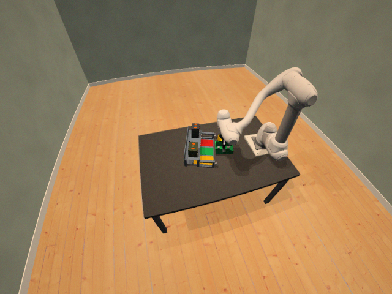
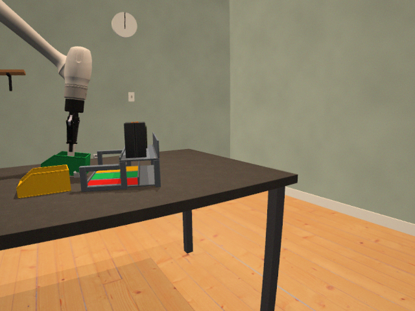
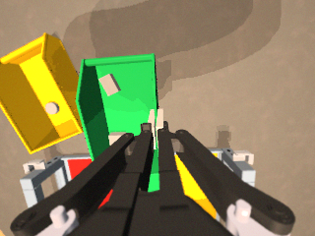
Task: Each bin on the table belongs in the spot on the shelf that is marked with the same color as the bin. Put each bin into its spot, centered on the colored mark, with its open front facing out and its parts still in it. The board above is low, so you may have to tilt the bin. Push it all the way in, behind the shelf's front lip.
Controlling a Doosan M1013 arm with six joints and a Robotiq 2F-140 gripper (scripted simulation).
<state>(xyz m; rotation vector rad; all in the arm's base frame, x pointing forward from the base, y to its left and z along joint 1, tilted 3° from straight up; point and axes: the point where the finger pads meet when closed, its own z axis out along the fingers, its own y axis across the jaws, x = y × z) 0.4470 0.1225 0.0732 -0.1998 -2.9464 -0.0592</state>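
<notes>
The green bin lies 50 mm to the right of my hand, 40 mm below it and 20 mm behind it. From my hand the other things lie so: yellow bin 190 mm to the right, 80 mm behind, 70 mm below.
</notes>
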